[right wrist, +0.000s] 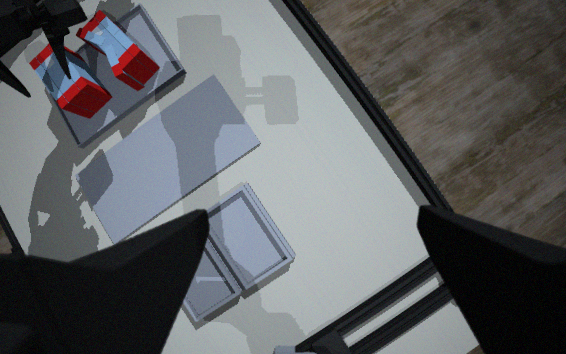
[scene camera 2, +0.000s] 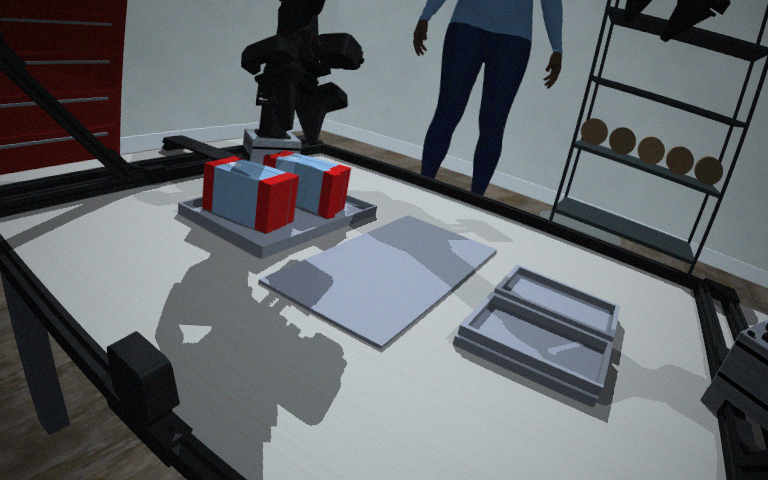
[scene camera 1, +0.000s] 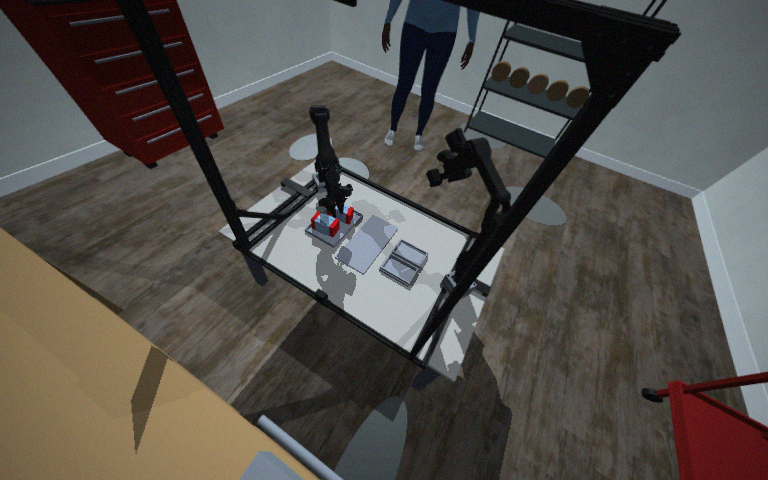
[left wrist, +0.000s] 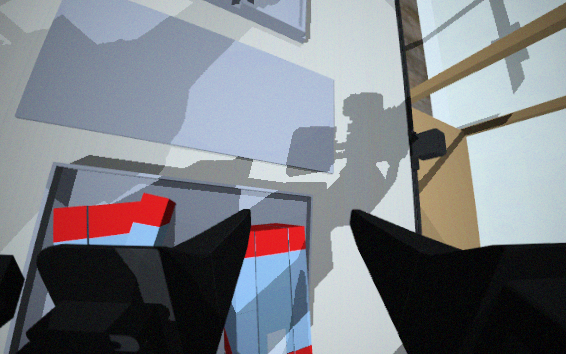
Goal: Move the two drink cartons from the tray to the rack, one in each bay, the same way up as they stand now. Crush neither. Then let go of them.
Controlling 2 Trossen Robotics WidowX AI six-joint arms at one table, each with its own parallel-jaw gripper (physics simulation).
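Frame: origin at the left arm's base, x right, y up, z back, level; millimetres.
Seen in the pictures: left gripper, fingertip midpoint: (right wrist: 50,87) (scene camera 2: 300,137) (scene camera 1: 338,216) (left wrist: 300,216); right gripper, fingertip midpoint: (right wrist: 312,218) (scene camera 2: 645,31) (scene camera 1: 439,183); left arm's base, link origin: (scene camera 2: 272,134) (scene camera 1: 323,177).
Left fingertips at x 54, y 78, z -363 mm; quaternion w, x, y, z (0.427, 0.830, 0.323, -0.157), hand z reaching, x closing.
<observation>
Offsets run from my left fingertips to a thing's top centre. "spot": to the spot under its first point.
Two light-blue cartons with red ends stand side by side on the grey tray @(dx -8, dy -117, dz +72 mm) (scene camera 1: 324,240) (scene camera 2: 226,234) (left wrist: 180,185) (right wrist: 120,122): a near one @(dx +49, dy -59, dz +53 mm) (scene camera 1: 325,223) (scene camera 2: 235,192) (left wrist: 272,290) (right wrist: 82,95) and a far one @(dx -48, dy -59, dz +99 mm) (scene camera 1: 347,215) (scene camera 2: 308,186) (left wrist: 100,220) (right wrist: 120,52). My left gripper (scene camera 1: 332,212) (left wrist: 300,216) (right wrist: 50,87) is partly open and empty over the near carton; its left finger covers part of that carton in the left wrist view. My right gripper (scene camera 2: 646,28) (right wrist: 312,218) is open, empty and high up. The grey two-bay rack @(dx -227, dy -113, dz -275 mm) (scene camera 1: 403,263) (scene camera 2: 555,316) (right wrist: 222,265) has both bays empty.
A flat grey panel (scene camera 1: 368,243) (scene camera 2: 379,277) (left wrist: 250,110) (right wrist: 165,155) lies between the tray and the rack. A black frame @(spot: dx -445, dy -127, dz +55 mm) (scene camera 2: 509,215) (right wrist: 370,105) runs around the table. A person (scene camera 1: 424,56) (scene camera 2: 481,84) stands beyond it. Shadows cross the table.
</observation>
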